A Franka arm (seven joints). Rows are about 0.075 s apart.
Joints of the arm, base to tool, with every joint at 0 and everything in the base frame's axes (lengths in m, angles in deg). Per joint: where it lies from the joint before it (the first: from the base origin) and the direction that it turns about. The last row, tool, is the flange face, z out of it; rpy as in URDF.
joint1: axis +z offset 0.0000 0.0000 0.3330
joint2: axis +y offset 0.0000 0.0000 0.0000
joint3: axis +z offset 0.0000 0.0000 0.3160
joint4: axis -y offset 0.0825 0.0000 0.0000
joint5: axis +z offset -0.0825 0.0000 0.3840
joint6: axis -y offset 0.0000 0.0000 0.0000
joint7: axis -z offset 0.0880 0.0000 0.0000
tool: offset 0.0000 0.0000 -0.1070 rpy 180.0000 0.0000 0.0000
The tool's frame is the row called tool.
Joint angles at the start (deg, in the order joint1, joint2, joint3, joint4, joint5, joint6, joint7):
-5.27, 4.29, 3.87, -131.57, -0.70, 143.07, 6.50
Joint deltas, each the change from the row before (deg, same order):
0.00, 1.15, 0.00, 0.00, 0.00, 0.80, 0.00
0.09, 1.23, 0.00, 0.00, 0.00, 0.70, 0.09
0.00, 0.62, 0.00, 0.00, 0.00, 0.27, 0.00
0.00, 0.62, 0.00, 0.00, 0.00, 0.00, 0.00
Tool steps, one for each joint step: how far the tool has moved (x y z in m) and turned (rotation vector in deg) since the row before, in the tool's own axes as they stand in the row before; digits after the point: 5 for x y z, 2 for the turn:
-0.00003, -0.00005, 0.00936, 0.05, -0.35, 0.01
-0.00055, -0.00084, 0.01026, 0.04, -0.53, 0.01
-0.00042, 0.00002, 0.00530, 0.01, -0.35, 0.01
-0.00094, 0.00009, 0.00571, -0.02, -0.62, 0.01

